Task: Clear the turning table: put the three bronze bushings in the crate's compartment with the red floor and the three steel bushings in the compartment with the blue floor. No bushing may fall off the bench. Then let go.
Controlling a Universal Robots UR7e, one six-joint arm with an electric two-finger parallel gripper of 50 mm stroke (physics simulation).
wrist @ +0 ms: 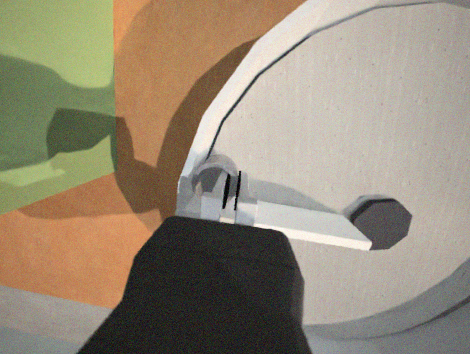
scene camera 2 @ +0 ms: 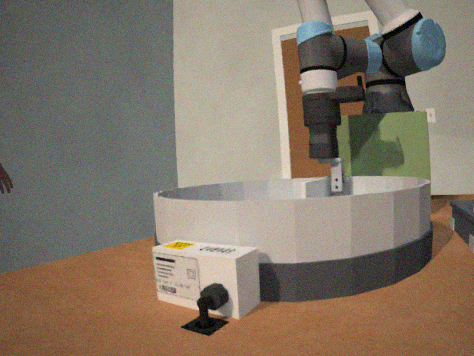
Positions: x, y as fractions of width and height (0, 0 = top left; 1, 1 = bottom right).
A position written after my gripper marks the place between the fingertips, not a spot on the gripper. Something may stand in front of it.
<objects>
my gripper: wrist 0.50, 0.51; scene camera 2 0.71, 0.54
</objects>
